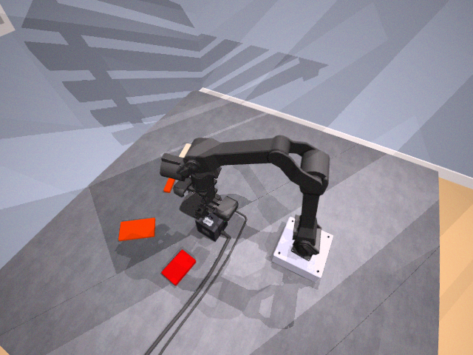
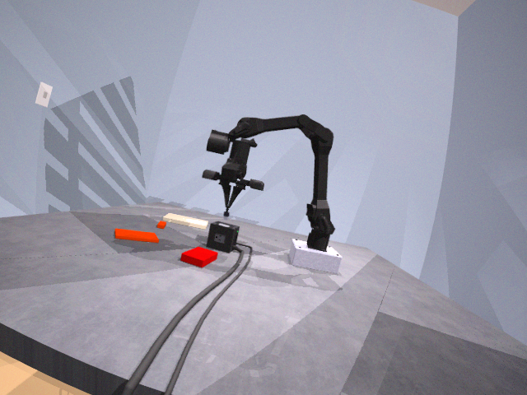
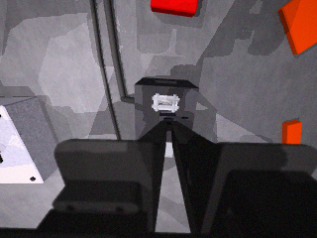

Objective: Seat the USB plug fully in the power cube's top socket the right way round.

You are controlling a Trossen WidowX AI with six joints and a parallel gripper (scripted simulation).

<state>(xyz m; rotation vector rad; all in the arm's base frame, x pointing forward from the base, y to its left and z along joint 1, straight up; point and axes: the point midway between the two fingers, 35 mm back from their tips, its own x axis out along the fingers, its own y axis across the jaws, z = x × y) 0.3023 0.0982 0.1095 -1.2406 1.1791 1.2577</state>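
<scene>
The dark USB plug is 20 mm below my gripper tip. Also, from my gripper tip: pale socket: 60 mm below; orange slab: 210 mm ahead, 140 mm to the left, 130 mm below; red block: 160 mm to the left, 120 mm below.
</scene>
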